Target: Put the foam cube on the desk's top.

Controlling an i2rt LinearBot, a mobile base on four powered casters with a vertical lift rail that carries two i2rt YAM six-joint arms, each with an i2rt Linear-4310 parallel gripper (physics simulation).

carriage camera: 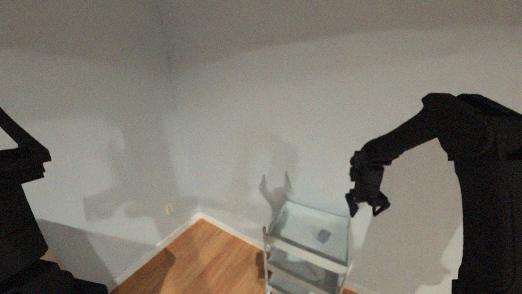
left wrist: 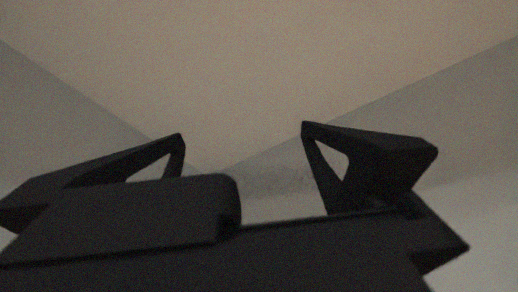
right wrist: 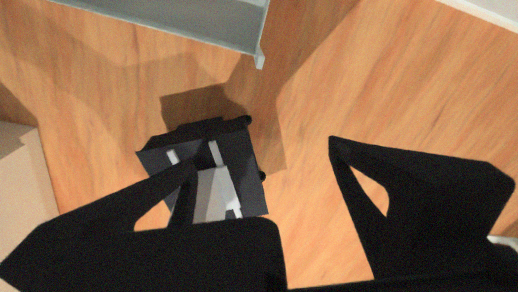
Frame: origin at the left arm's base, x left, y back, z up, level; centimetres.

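Seen in the pictures: left gripper, between the fingertips: (left wrist: 242,133); right gripper, between the fingertips: (carriage camera: 362,216) (right wrist: 260,156).
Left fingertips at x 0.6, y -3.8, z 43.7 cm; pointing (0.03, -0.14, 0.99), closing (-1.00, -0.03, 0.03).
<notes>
A point is followed by its place in that frame.
The foam cube (carriage camera: 324,235) @(x -63.4, y -55.5, z -35.2 cm), small and dark grey, rests in the top tray of a pale metal cart in the carriage view. My right gripper (carriage camera: 364,214) @(x -66.6, y -35.7, z -1.3 cm) (right wrist: 260,156) @(x -66.6, y -35.7, z -1.3 cm) is open and empty. It points downward and appears just right of and above the cart's top tray in the carriage view. The cube does not show in the right wrist view. My left gripper (left wrist: 242,133) @(x 0.6, y -3.8, z 43.7 cm) is open and empty, facing the ceiling and walls in the left wrist view. The desk cannot be made out for certain in any view.
The three-sided view of the cart (carriage camera: 306,253) @(x -50.6, y -44.6, z -34.7 cm) (right wrist: 259,61) @(x -68.2, y -35.9, z -28.1 cm) shows raised tray rims and corner posts, near the wall. A black base part (right wrist: 245,167) with casters shows on the wood floor in the right wrist view. A tan flat-sided object (right wrist: 22,185) @(x 61.7, y 7.2, z -82.6 cm) lies at its left edge.
</notes>
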